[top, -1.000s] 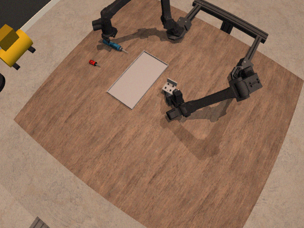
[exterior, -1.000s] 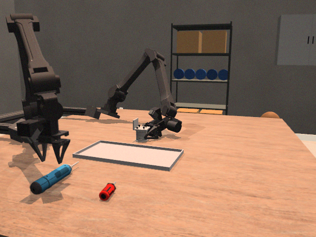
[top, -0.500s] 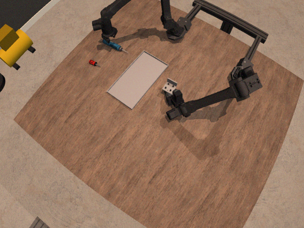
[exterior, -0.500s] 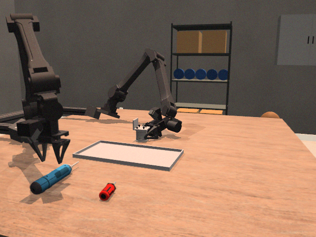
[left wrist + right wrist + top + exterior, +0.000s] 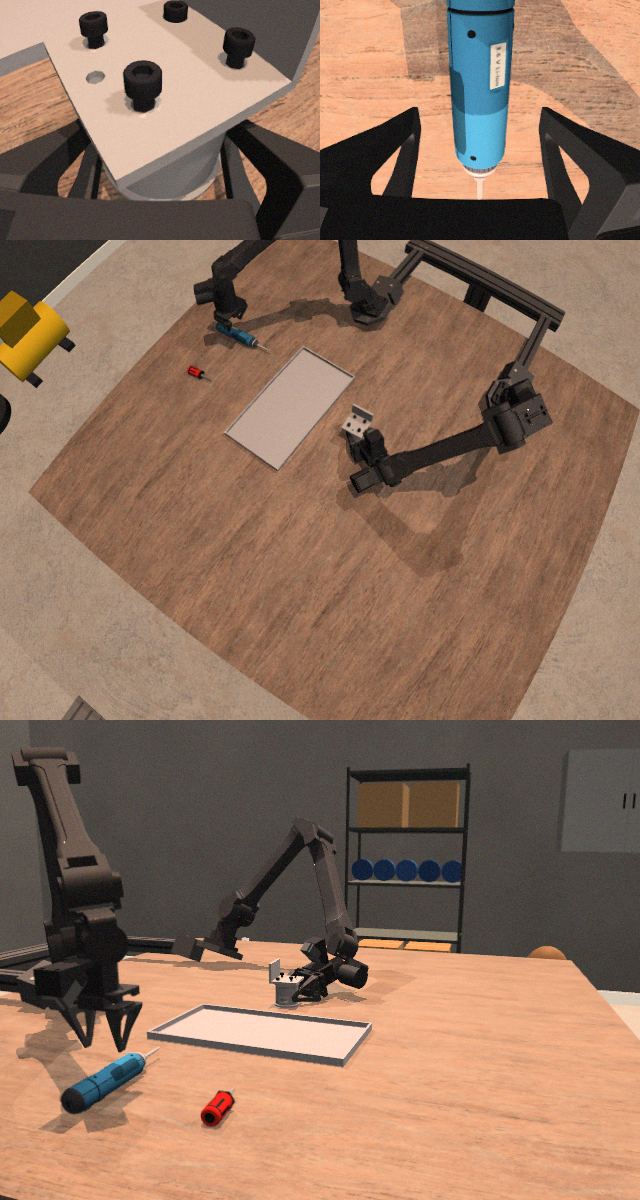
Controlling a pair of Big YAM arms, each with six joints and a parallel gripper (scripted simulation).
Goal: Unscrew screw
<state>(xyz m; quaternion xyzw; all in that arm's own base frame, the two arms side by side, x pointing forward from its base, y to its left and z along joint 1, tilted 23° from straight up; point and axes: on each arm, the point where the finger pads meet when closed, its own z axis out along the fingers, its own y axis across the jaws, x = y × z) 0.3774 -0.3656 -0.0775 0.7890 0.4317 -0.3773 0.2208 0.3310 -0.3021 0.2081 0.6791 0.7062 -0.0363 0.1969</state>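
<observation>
The joint module lies 10 mm above my left hand. The rest, counted from my left hand: shallow grey tray (60 mm ahead, 220 mm to the right, 20 mm below); pale l-shaped bracket (50 mm above); red manual screwdriver (180 mm ahead, 550 mm to the right, 10 mm below).
</observation>
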